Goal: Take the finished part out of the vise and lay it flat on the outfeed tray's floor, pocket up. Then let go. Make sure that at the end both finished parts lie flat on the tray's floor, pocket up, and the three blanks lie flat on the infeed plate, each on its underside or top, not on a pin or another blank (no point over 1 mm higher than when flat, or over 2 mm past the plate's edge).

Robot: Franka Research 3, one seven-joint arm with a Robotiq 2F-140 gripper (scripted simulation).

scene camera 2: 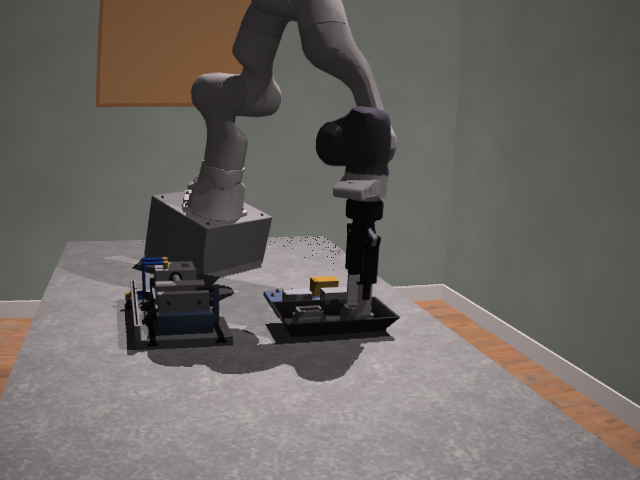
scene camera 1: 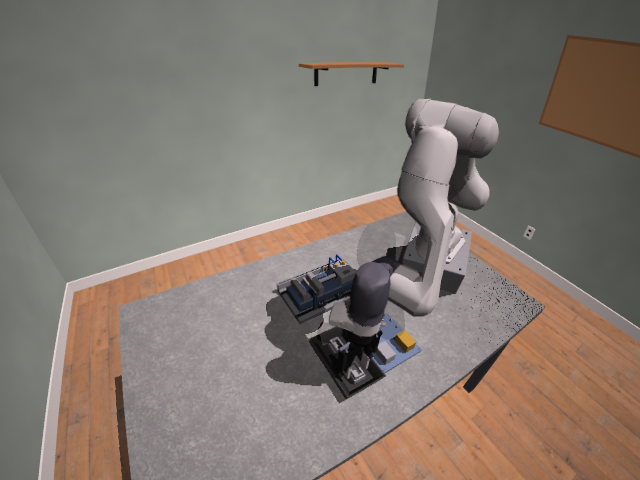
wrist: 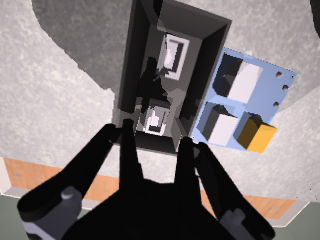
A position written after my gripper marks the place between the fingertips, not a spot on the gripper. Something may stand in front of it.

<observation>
I see my gripper [scene camera 2: 357, 309], a yellow block [wrist: 255, 135] and a light blue plate [scene camera 1: 390, 331].
My gripper also shows in scene camera 1 [scene camera 1: 355, 370] and in the wrist view [wrist: 156, 120]. The light blue plate shows as well in the wrist view [wrist: 269, 89].
</observation>
